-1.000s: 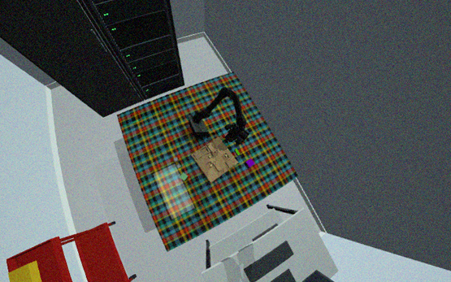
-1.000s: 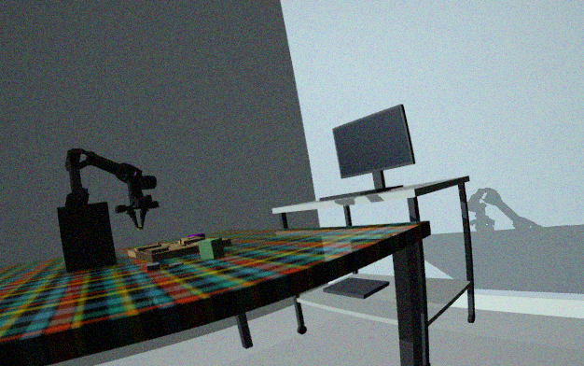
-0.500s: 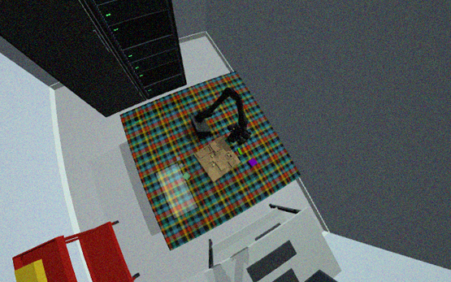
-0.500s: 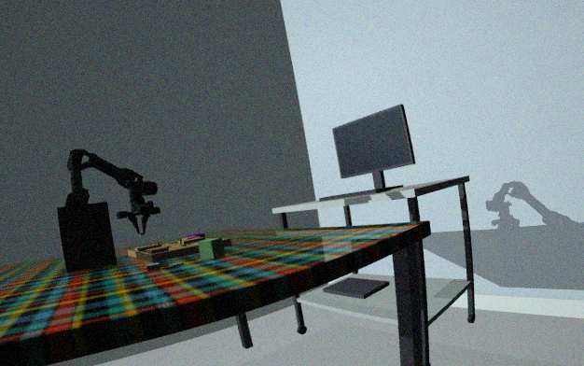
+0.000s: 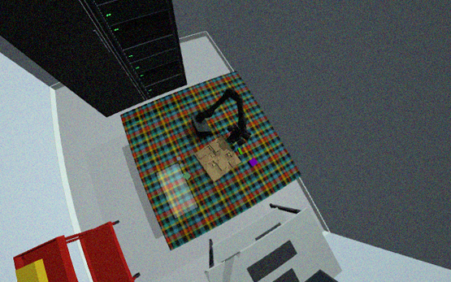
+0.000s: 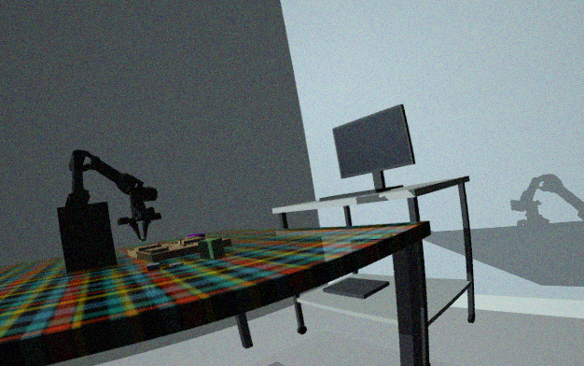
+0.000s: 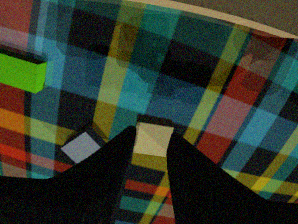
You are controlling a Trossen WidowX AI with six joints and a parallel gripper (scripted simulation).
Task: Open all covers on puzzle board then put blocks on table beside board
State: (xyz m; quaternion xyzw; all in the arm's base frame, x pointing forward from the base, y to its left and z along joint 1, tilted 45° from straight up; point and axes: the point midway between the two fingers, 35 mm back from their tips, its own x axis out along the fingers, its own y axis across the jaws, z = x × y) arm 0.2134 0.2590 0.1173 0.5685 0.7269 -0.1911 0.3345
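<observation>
The bright green block lies 120 mm ahead of my gripper tip, 20 mm to the left of it and 40 mm below it. The rest, counted from my gripper tip: purple block 250 mm ahead, 90 mm to the left, 30 mm below; grey piece 20 mm ahead, 520 mm to the right, 40 mm below; pale green block 190 mm ahead, 490 mm to the right, 20 mm below.
</observation>
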